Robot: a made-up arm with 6 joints.
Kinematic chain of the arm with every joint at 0, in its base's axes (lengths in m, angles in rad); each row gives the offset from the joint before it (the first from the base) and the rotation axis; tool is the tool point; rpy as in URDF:
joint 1: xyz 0 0 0.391 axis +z
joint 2: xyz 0 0 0 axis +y
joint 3: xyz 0.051 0 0.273 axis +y
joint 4: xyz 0.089 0 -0.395 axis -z
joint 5: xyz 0 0 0 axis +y
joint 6: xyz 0.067 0 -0.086 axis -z
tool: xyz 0 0 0 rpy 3.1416 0 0
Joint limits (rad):
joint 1: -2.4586..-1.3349
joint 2: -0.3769..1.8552
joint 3: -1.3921..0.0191
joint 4: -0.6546..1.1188
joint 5: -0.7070..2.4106
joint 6: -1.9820..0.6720
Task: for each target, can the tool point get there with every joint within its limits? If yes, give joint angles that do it. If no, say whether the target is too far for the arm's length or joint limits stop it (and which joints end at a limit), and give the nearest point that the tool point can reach.
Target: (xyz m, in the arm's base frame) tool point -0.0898 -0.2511 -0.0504
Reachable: yes | joints -1.7764 1.2245 -0.8410 0.4130 -0.3316 -0.3030
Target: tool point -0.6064 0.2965 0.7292
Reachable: no: joint limits stop it (at a limit: joint 1, joint 2, joint 4, joint 5) | nearest point -0.3532 -0.1635 0.7475 | short by 0.525 m
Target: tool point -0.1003 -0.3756 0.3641
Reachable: yes | joints -1.7889 -0.1669 -0.6604 -0.3009 1.2027 -0.2501
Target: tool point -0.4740 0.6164 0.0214
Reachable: no: too far | nearest point -0.1051 0.2196 0.1417 | short by 0.555 m
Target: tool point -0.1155 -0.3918 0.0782
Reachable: yes | joints -2.0269 0.9395 -1.2073 0.8813 1.6217 -0.6508
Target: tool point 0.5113 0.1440 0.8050
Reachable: no: joint limits stop it (at a limit: joint 1, joint 2, joint 3) | nearest point 0.1873 0.1061 0.3847 | short by 0.532 m
